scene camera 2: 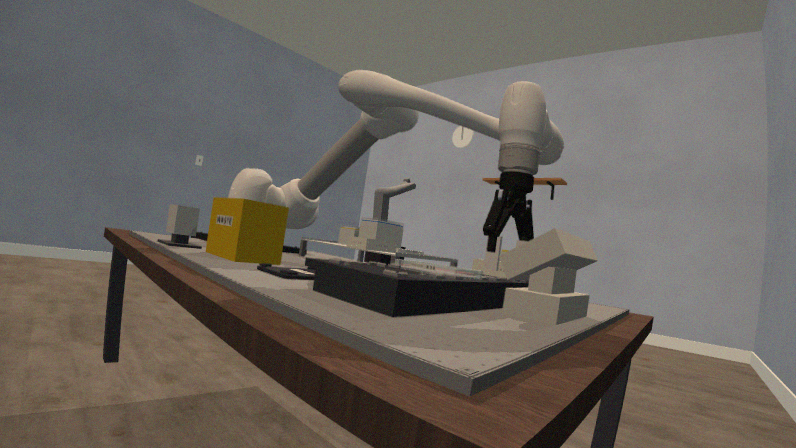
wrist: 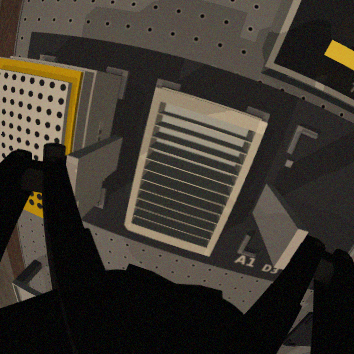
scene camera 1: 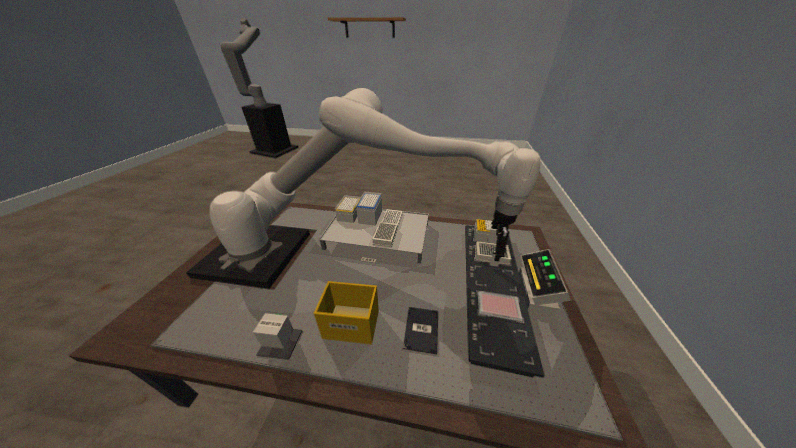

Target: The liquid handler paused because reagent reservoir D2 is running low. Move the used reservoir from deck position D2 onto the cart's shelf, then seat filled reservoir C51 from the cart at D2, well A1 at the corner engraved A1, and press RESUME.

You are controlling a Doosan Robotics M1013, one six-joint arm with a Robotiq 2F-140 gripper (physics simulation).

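Frame: origin at the arm's base, x back, y right, z up, level; centimetres.
Where they show: gripper, fingertip midpoint: (wrist: 189, 175) (scene camera 1: 492, 253); arm's base, origin of the base link: (scene camera 1: 252, 253).
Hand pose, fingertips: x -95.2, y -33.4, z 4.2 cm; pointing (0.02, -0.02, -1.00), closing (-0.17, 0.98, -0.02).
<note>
Things, the pixels of their top centre, and the offset from my fingertips. "*": a spot on its surface instead.
- used reservoir, middle of its top: (wrist: 185, 182) (scene camera 1: 493, 249) dx +0.1, dy -0.1, dz +1.6 cm
- cart's shelf, surface spot: (scene camera 1: 411, 238) * dx +33.7, dy +3.2, dz -0.2 cm
- yellow-edged tip rack, middle of its top: (wrist: 22, 146) (scene camera 1: 491, 225) dx +2.2, dy -12.4, dz +5.0 cm
- pink plate, middle of its top: (scene camera 2: 438, 264) (scene camera 1: 499, 303) dx -4.3, dy +24.3, dz -0.1 cm
- yellow-edged, middle of its top: (scene camera 2: 361, 228) (scene camera 1: 348, 203) dx +68.5, dy -2.9, dz +6.2 cm
- blue-edged, middle of its top: (scene camera 2: 382, 221) (scene camera 1: 369, 199) dx +57.9, dy -4.9, dz +9.6 cm
- yellow waste bin, middle of its top: (scene camera 2: 250, 202) (scene camera 1: 347, 298) dx +39.6, dy +45.8, dz +7.3 cm
The used reservoir (scene camera 1: 484, 251) (wrist: 180, 172), a pale frame with narrow troughs, sits at D2 on the black deck (scene camera 1: 483, 351) (scene camera 2: 356, 289) (wrist: 145, 60). My gripper (scene camera 1: 501, 253) (scene camera 2: 506, 246) (wrist: 189, 175) is open above it; in the wrist view its two pads stand apart from the reservoir's two long sides. The cart's shelf (scene camera 1: 411, 238) carries two pale gridded items, a nearer one (scene camera 1: 384, 234) and a farther one (scene camera 1: 392, 216); I cannot read which is C51. The control panel (scene camera 1: 543, 273) (scene camera 2: 551, 250) (wrist: 320, 60) is beside the deck; its RESUME label is not legible.
A yellow-edged tip rack (scene camera 1: 482, 226) (wrist: 35, 110) stands beside the reservoir. A pink plate (scene camera 1: 499, 306) sits farther along the deck. Two taller boxes, one yellow-edged (scene camera 1: 346, 209) and one blue-edged (scene camera 1: 368, 208), stand on the cart. A yellow waste bin (scene camera 1: 346, 329) (scene camera 2: 245, 233) is near the front.
</note>
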